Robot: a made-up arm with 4 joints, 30 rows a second.
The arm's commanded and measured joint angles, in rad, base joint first. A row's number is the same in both.
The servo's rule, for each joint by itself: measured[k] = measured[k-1] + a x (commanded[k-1-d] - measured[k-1]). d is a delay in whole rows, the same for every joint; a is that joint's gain. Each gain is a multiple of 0.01, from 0.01 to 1. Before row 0 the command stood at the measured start. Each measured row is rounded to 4 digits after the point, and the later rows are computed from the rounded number. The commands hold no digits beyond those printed.
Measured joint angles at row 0:
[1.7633, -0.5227, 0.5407, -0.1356]
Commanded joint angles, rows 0 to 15:
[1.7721, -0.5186, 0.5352, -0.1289]
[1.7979, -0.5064, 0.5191, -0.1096]
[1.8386, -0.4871, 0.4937, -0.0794]
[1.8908, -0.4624, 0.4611, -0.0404]
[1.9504, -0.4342, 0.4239, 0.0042]
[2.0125, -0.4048, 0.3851, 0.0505]
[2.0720, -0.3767, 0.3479, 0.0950]
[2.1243, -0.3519, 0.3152, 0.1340]
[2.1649, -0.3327, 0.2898, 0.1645]
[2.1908, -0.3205, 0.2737, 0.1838]
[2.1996, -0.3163, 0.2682, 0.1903]
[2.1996, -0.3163, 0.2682, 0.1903]
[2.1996, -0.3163, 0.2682, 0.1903]
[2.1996, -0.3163, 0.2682, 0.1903]
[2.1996, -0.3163, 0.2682, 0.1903]
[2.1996, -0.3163, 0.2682, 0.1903]
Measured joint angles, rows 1 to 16:
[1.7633, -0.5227, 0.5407, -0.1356]
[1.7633, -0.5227, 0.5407, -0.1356]
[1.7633, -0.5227, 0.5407, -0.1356]
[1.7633, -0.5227, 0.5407, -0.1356]
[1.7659, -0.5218, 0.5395, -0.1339]
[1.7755, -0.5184, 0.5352, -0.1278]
[1.7944, -0.5115, 0.5265, -0.1157]
[1.8233, -0.5007, 0.5128, -0.0969]
[1.8614, -0.4861, 0.4941, -0.0716]
[1.9067, -0.4682, 0.4712, -0.0411]
[1.9563, -0.4481, 0.4453, -0.0071]
[2.0067, -0.4269, 0.4180, 0.0282]
[2.0542, -0.4062, 0.3911, 0.0623]
[2.0952, -0.3873, 0.3664, 0.0927]
[2.1265, -0.3717, 0.3458, 0.1171]
[2.1484, -0.3595, 0.3295, 0.1354]
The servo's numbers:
d 4
a 0.30 0.22 0.21 0.25

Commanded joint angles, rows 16 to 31:
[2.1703, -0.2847, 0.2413, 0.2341]
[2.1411, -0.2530, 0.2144, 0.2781]
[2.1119, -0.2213, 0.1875, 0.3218]
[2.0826, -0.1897, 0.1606, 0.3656]
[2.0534, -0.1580, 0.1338, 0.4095]
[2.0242, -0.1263, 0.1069, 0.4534]
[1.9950, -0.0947, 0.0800, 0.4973]
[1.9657, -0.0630, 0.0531, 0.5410]
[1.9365, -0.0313, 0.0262, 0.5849]
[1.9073, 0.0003, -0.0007, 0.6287]
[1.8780, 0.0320, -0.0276, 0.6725]
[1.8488, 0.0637, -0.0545, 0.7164]
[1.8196, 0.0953, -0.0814, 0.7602]
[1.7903, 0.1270, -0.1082, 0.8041]
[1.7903, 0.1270, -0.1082, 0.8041]
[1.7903, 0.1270, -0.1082, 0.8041]
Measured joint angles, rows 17 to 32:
[2.1638, -0.3500, 0.3166, 0.1491]
[2.1745, -0.3426, 0.3064, 0.1594]
[2.1820, -0.3368, 0.2984, 0.1671]
[2.1873, -0.3323, 0.2921, 0.1729]
[2.1822, -0.3218, 0.2814, 0.1882]
[2.1699, -0.3067, 0.2673, 0.2107]
[2.1525, -0.2879, 0.2505, 0.2385]
[2.1315, -0.2663, 0.2316, 0.2703]
[2.1081, -0.2425, 0.2111, 0.3051]
[2.0829, -0.2169, 0.1892, 0.3422]
[2.0565, -0.1900, 0.1663, 0.3810]
[2.0293, -0.1621, 0.1425, 0.4210]
[2.0015, -0.1333, 0.1181, 0.4620]
[1.9732, -0.1039, 0.0932, 0.5037]
[1.9446, -0.0740, 0.0678, 0.5459]
[1.9159, -0.0437, 0.0421, 0.5885]

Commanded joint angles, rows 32 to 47:
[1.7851, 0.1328, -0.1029, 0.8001]
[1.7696, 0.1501, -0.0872, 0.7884]
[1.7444, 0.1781, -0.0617, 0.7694]
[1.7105, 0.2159, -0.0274, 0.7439]
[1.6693, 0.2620, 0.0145, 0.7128]
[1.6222, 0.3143, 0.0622, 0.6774]
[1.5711, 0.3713, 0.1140, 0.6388]
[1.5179, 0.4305, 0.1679, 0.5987]
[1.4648, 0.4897, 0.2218, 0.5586]
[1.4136, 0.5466, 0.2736, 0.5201]
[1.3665, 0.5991, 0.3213, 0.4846]
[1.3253, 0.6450, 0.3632, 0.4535]
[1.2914, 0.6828, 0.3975, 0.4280]
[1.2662, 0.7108, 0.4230, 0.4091]
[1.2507, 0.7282, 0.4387, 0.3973]
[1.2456, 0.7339, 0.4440, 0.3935]
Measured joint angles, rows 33 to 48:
[1.8870, -0.0131, 0.0162, 0.6314]
[1.8580, 0.0177, -0.0099, 0.6746]
[1.8377, 0.0417, -0.0305, 0.7070]
[1.8235, 0.0605, -0.0468, 0.7313]
[1.8120, 0.0764, -0.0586, 0.7485]
[1.7993, 0.0926, -0.0646, 0.7585]
[1.7828, 0.1114, -0.0640, 0.7612]
[1.7611, 0.1344, -0.0563, 0.7569]
[1.7336, 0.1625, -0.0414, 0.7459]
[1.7002, 0.1959, -0.0196, 0.7288]
[1.6615, 0.2345, 0.0085, 0.7063]
[1.6184, 0.2776, 0.0420, 0.6794]
[1.5723, 0.3243, 0.0798, 0.6492]
[1.5247, 0.3732, 0.1205, 0.6169]
[1.4772, 0.4229, 0.1627, 0.5838]
[1.4316, 0.4718, 0.2048, 0.5512]

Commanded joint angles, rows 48 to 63:
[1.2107, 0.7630, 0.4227, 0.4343]
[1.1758, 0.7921, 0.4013, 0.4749]
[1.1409, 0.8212, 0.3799, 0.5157]
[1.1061, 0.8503, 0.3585, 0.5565]
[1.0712, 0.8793, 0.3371, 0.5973]
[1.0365, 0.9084, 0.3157, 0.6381]
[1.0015, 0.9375, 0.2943, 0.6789]
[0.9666, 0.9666, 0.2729, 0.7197]
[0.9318, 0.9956, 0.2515, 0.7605]
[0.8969, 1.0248, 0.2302, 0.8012]
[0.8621, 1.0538, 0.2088, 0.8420]
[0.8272, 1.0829, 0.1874, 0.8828]
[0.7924, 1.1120, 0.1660, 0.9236]
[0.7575, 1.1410, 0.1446, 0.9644]
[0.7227, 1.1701, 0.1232, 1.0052]
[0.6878, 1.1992, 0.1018, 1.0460]
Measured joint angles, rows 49 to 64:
[1.3895, 0.5182, 0.2453, 0.5204]
[1.3525, 0.5606, 0.2826, 0.4926]
[1.3220, 0.5975, 0.3154, 0.4688]
[1.2991, 0.6275, 0.3424, 0.4500]
[1.2726, 0.6573, 0.3593, 0.4461]
[1.2436, 0.6870, 0.3681, 0.4533]
[1.2128, 0.7165, 0.3706, 0.4689]
[1.1808, 0.7459, 0.3681, 0.4908]
[1.1479, 0.7752, 0.3616, 0.5174]
[1.1145, 0.8045, 0.3520, 0.5476]
[1.0806, 0.8338, 0.3399, 0.5804]
[1.0464, 0.8630, 0.3258, 0.6152]
[1.0120, 0.8922, 0.3102, 0.6515]
[0.9775, 0.9214, 0.2934, 0.6889]
[0.9429, 0.9505, 0.2756, 0.7272]
[0.9082, 0.9796, 0.2571, 0.7661]

